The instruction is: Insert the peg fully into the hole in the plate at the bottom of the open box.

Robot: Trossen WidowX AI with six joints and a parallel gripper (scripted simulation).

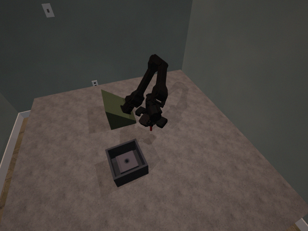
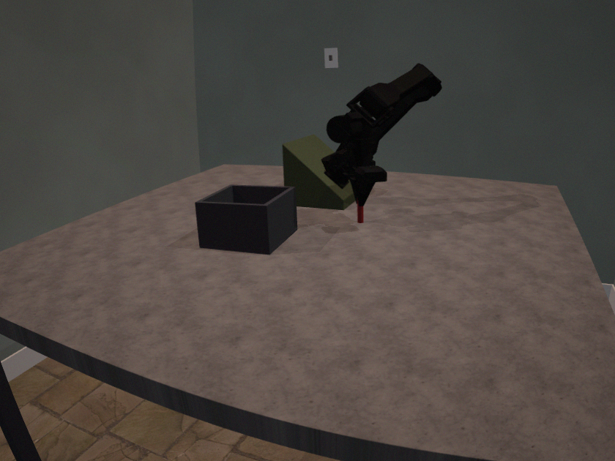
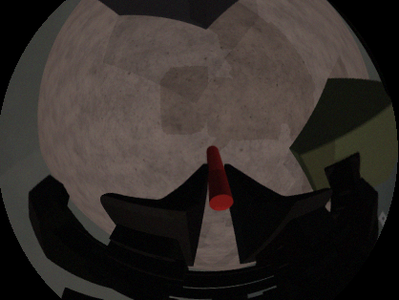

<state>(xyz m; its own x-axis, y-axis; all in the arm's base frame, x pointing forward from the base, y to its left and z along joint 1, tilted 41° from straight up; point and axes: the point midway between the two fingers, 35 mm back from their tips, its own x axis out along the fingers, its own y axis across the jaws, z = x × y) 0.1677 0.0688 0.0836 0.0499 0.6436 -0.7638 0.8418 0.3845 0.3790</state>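
The pale plate lies 170 mm ahead of my hand, 200 mm to the right of it and 30 mm below it. Round my hand: red peg (40 mm below); box (170 mm ahead, 200 mm to the right, 50 mm below).
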